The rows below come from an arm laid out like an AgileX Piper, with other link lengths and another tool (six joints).
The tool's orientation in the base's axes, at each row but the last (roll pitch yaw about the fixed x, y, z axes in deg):
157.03 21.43 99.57
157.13 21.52 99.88
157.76 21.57 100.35
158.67 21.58 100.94
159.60 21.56 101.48
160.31 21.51 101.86
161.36 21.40 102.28
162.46 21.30 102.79
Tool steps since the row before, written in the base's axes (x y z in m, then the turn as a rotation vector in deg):
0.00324 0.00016 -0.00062 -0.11 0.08 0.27
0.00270 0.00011 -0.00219 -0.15 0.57 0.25
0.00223 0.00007 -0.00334 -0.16 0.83 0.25
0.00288 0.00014 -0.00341 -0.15 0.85 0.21
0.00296 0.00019 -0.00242 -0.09 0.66 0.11
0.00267 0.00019 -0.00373 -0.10 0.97 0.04
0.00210 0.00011 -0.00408 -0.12 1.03 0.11
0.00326 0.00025 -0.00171 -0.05 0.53 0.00
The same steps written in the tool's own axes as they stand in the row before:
-0.00013 0.00269 0.00192 -0.01 0.02 -0.30
0.00047 0.00163 0.00304 0.45 0.13 -0.43
0.00092 0.00082 0.00382 0.69 0.20 -0.51
0.00087 0.00145 0.00413 0.73 0.20 -0.47
0.00051 0.00192 0.00327 0.58 0.16 -0.31
0.00103 0.00128 0.00429 0.89 0.23 -0.34
0.00117 0.00071 0.00438 0.92 0.25 -0.42
0.00018 0.00255 0.00266 0.49 0.12 -0.16

